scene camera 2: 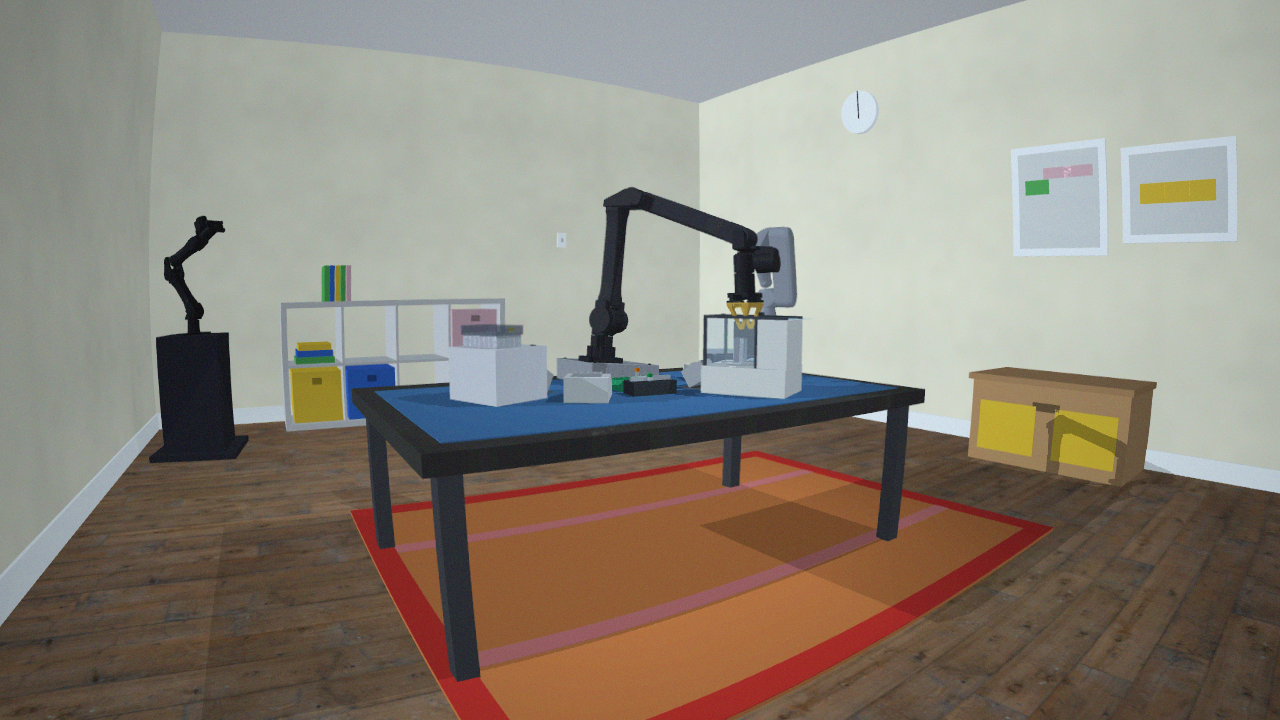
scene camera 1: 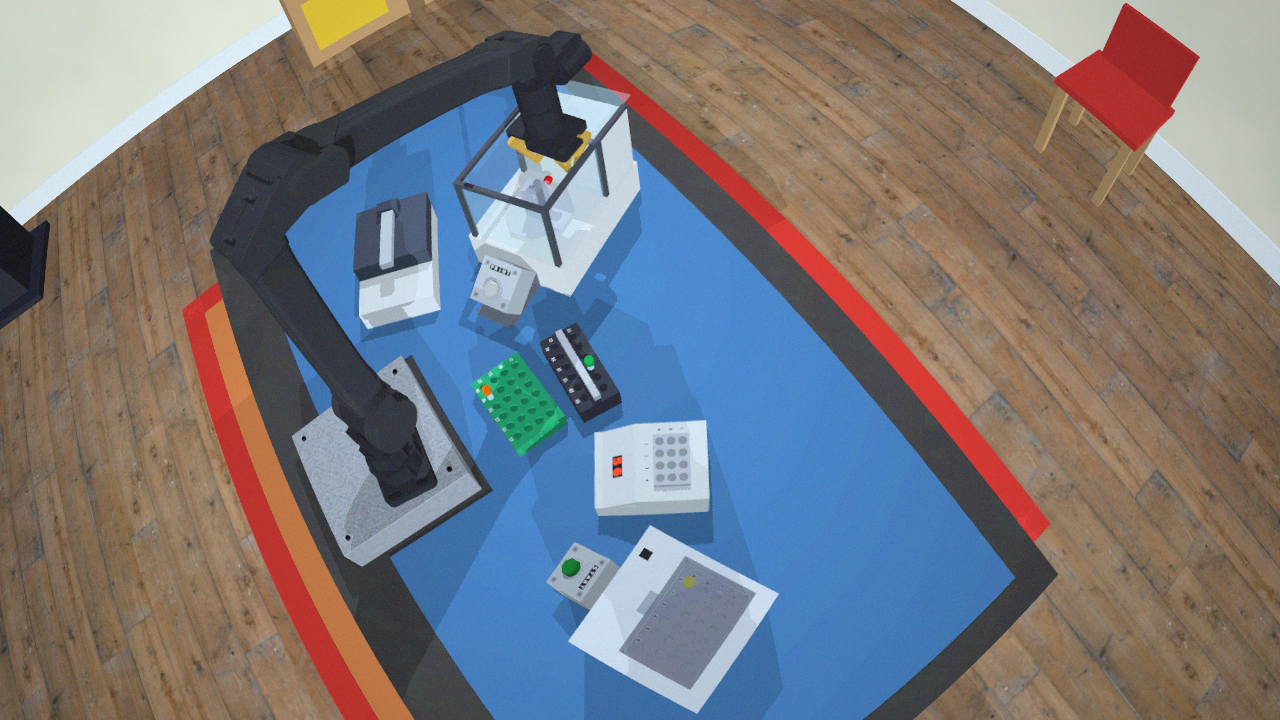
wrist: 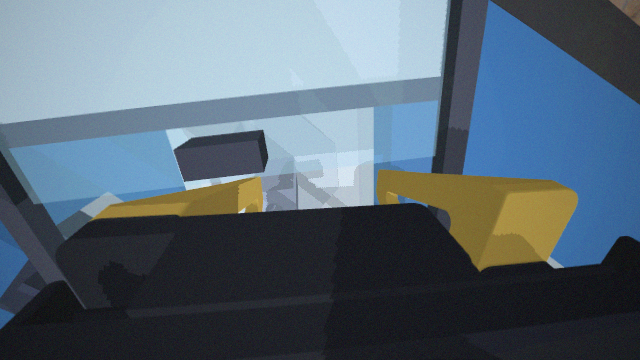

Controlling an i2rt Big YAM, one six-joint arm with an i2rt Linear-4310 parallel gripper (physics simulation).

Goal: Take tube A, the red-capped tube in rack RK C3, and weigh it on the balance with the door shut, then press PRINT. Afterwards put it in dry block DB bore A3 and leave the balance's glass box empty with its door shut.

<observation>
My gripper point(scene camera 1: 556, 167) is open and touches a balance door point(scene camera 1: 596, 105) and a balance point(scene camera 1: 557, 232).
</observation>
